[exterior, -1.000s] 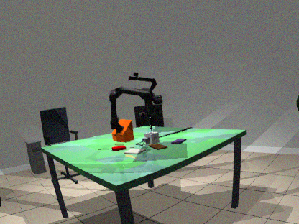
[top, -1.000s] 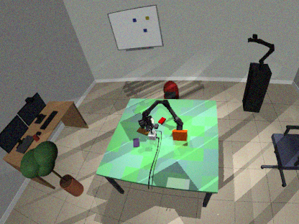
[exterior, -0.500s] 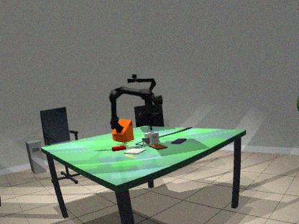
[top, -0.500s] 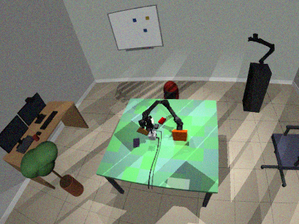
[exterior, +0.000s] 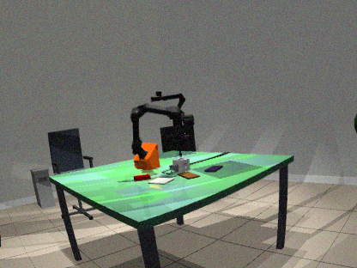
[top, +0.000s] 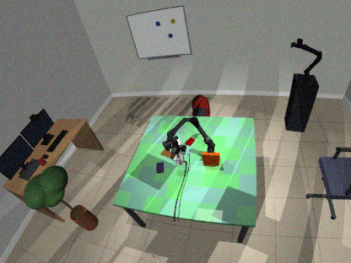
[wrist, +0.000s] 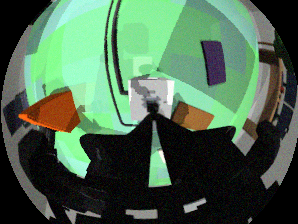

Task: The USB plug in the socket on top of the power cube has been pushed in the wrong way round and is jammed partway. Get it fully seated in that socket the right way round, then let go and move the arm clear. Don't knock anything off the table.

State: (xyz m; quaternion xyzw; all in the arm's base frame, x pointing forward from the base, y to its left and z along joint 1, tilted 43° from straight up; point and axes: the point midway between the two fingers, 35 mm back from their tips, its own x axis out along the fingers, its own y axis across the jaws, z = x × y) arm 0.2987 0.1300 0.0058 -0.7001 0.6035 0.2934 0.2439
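Now: the dark USB plug 2 cm below my gripper tip. Also, from my gripper tip: white card 24 cm to the right, 13 cm ahead, 12 cm below; orange-brown card 15 cm ahead, 12 cm below, 7 cm to the right; purple card 17 cm ahead, 12 cm to the left, 12 cm below.
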